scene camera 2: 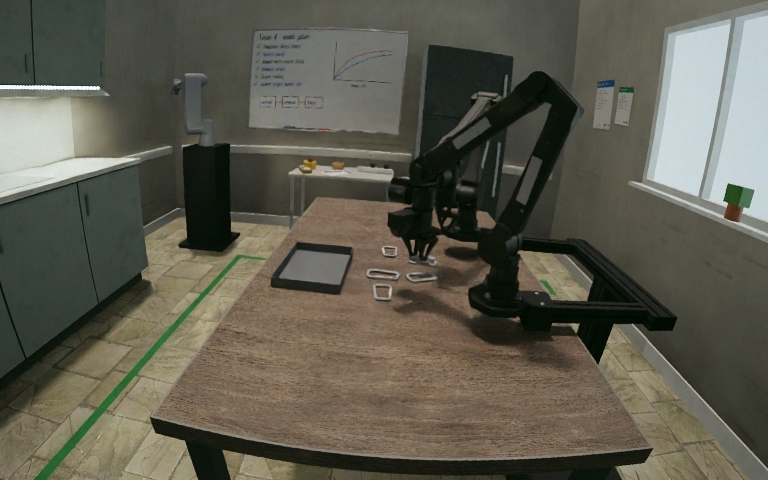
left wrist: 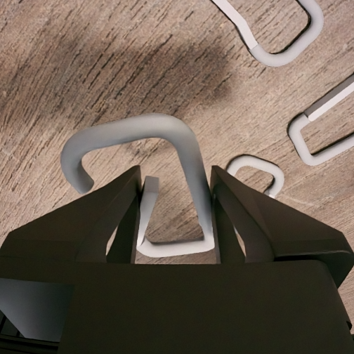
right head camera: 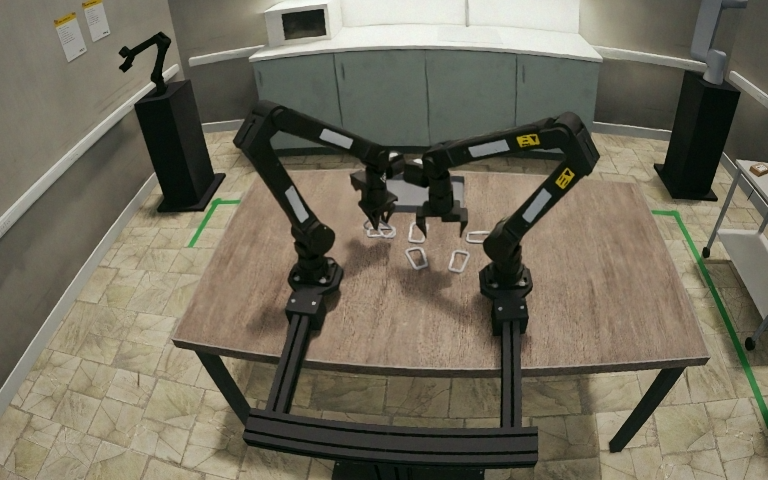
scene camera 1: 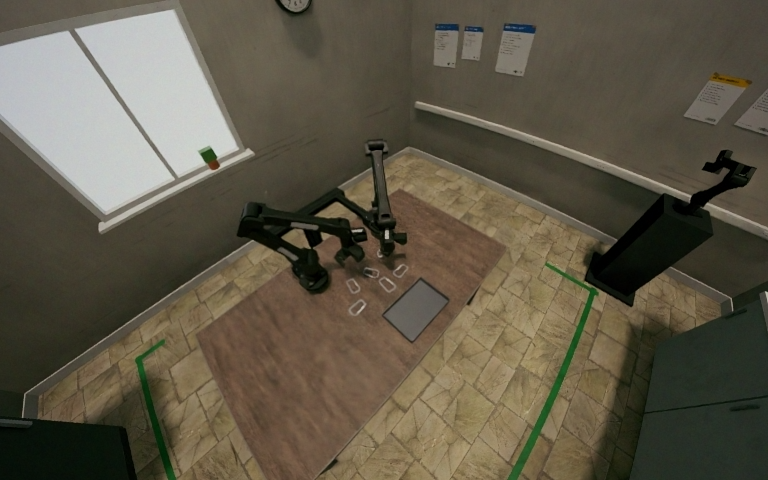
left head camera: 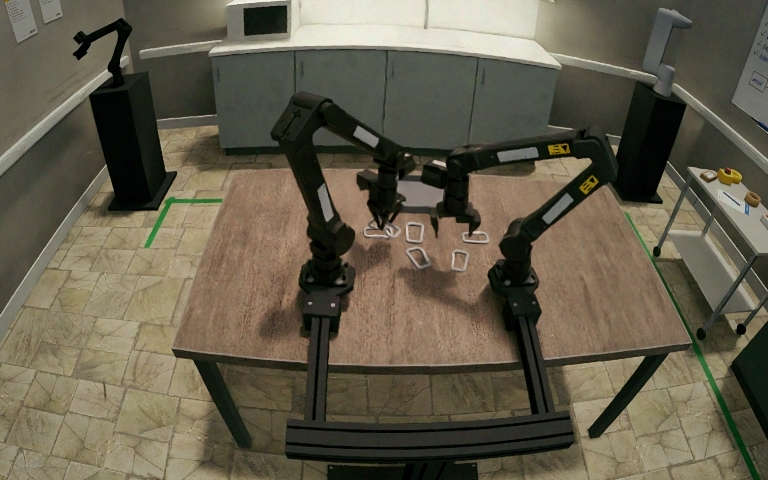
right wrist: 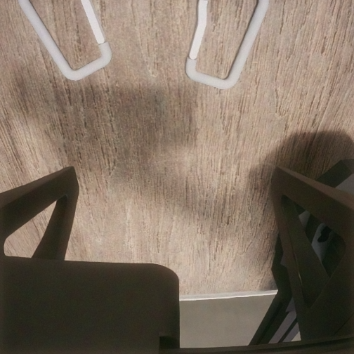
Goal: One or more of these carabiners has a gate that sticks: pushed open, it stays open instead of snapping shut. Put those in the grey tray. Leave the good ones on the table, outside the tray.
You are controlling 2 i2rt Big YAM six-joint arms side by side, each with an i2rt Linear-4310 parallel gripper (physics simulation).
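Seen in the pictures: left gripper, between the fingertips: (scene camera 2: 418, 261) (right head camera: 380, 227) (scene camera 1: 387, 253) (left head camera: 384, 227); right gripper, between the fingertips: (scene camera 2: 442, 229) (right head camera: 443, 236) (scene camera 1: 350, 262) (left head camera: 452, 236); left arm's base, origin of its link: (scene camera 2: 499, 295) (right head camera: 314, 274) (left head camera: 326, 275); right arm's base, origin of its link: (scene camera 2: 464, 230) (right head camera: 506, 278) (scene camera 1: 313, 276) (left head camera: 514, 276).
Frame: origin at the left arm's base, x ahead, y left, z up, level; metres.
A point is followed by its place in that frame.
My left gripper (left head camera: 382, 225) {z 0.011, x 0.208, y -0.147 m} (right head camera: 376, 226) {z 0.011, x 0.208, y -0.147 m} (left wrist: 175, 176) is shut on a pale grey carabiner (left wrist: 145, 126), held above the table. Its gate (left wrist: 149, 200) is pushed inward beside one finger, its free end apart from the hook. Below lie other carabiners, three in the left wrist view: one at top right (left wrist: 275, 60), one at right (left wrist: 300, 140) and one partly behind a finger (left wrist: 250, 159). In the left head camera, several lie on the table, among them one (left head camera: 421, 266) {z -0.079, x 0.143, y -0.265 m}, another (left head camera: 459, 270) {z -0.082, x 0.138, y -0.383 m} and a third (left head camera: 476, 242) {z -0.083, x 0.277, y -0.451 m}. My right gripper (left head camera: 453, 233) {z 0.051, x 0.136, y -0.344 m} (right wrist: 174, 177) is open and empty. The grey tray (scene camera 1: 397, 328) {z -0.065, x 0.530, y -0.383 m} (scene camera 2: 305, 286) {z -0.075, x 0.509, y -0.085 m} looks bare.
The wooden table (left head camera: 254, 283) {z -0.088, x 0.026, y 0.231 m} (scene camera 2: 339, 396) {z -0.088, x 0.334, y 0.324 m} carries both arms near its front edge. The two wrists are close together, in front of the tray in the head views. Two carabiners (right wrist: 75, 76) (right wrist: 215, 84) reach into the top of the right wrist view.
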